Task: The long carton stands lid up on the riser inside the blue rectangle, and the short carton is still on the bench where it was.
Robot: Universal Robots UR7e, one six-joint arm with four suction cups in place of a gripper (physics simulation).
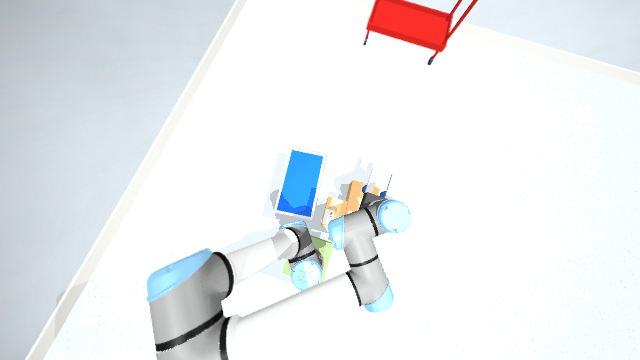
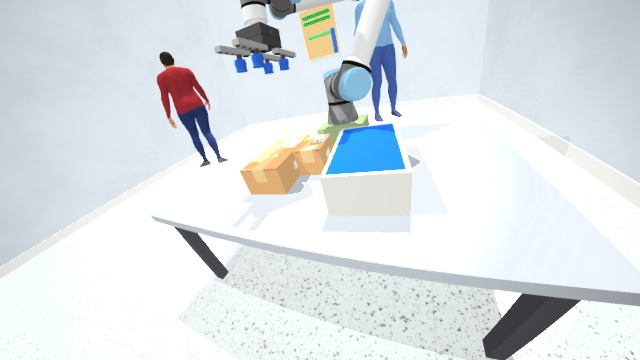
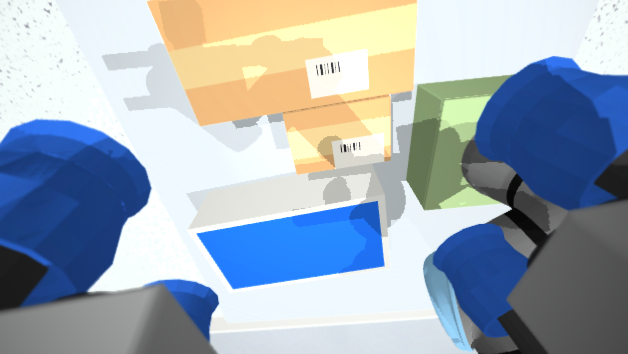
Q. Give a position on the suction head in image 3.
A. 76, 187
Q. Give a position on a short carton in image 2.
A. At 311, 155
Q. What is the suction head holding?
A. Nothing.
